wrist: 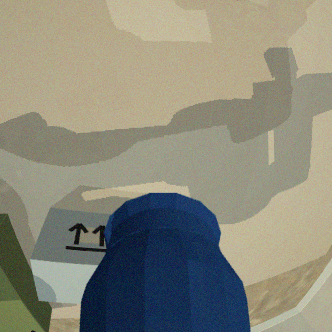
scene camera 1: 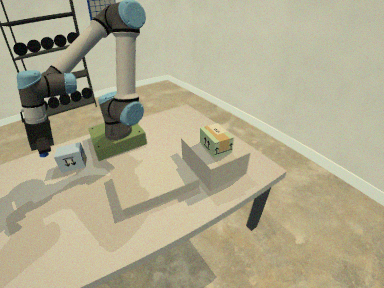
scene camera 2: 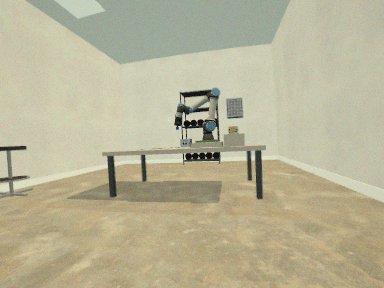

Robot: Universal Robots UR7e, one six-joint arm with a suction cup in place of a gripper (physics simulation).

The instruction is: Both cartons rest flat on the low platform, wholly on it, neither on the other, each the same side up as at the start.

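Where they show: hand at its tool point: (wrist: pixel 162 243) (scene camera 1: pixel 44 154) (scene camera 2: pixel 177 129); arm's base at its link origin: (scene camera 1: pixel 118 132) (scene camera 2: pixel 208 140).
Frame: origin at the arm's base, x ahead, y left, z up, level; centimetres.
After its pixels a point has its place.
Observation:
A green carton with an orange band (scene camera 1: pixel 216 142) {x 55.8, y 16.1, z 12.1 cm} (scene camera 2: pixel 233 129) {x 57.5, y 20.1, z 9.2 cm} rests upright on the tall grey block (scene camera 1: pixel 231 171) {x 61.9, y 19.7, z -1.3 cm} (scene camera 2: pixel 234 140) {x 61.9, y 19.5, z -1.7 cm}. A pale blue carton (scene camera 1: pixel 70 158) {x 3.5, y -29.5, z 0.2 cm} (scene camera 2: pixel 185 142) {x 3.4, y -29.6, z -1.6 cm} (wrist: pixel 65 282) {x 0.5, y -26.7, z 2.9 cm} sits flat on the table near the robot's base; the arrows on its side point down. The low platform (scene camera 1: pixel 160 200) {x 50.2, y -8.8, z -5.4 cm} (scene camera 2: pixel 207 144) {x 50.9, y -5.9, z -4.5 cm} lies between the two cartons, with neither on it. My suction gripper (scene camera 1: pixel 44 154) (scene camera 2: pixel 177 128) (wrist: pixel 163 215) is open and holds nothing. It hangs above the table, a little beyond the blue carton's side away from the base, and hides part of that carton in the wrist view.
The green base block (scene camera 1: pixel 120 145) {x 8.8, y -4.0, z -2.4 cm} (wrist: pixel 20 305) {x -8.5, y -13.4, z -0.4 cm} stands beside the blue carton, behind the low platform. The tall block rises at the platform's far end, near the edge of the table (scene camera 1: pixel 75 250) {x 46.8, y -44.2, z -7.2 cm}. A black rack (scene camera 1: pixel 40 19) with dark round items stands behind the arm.

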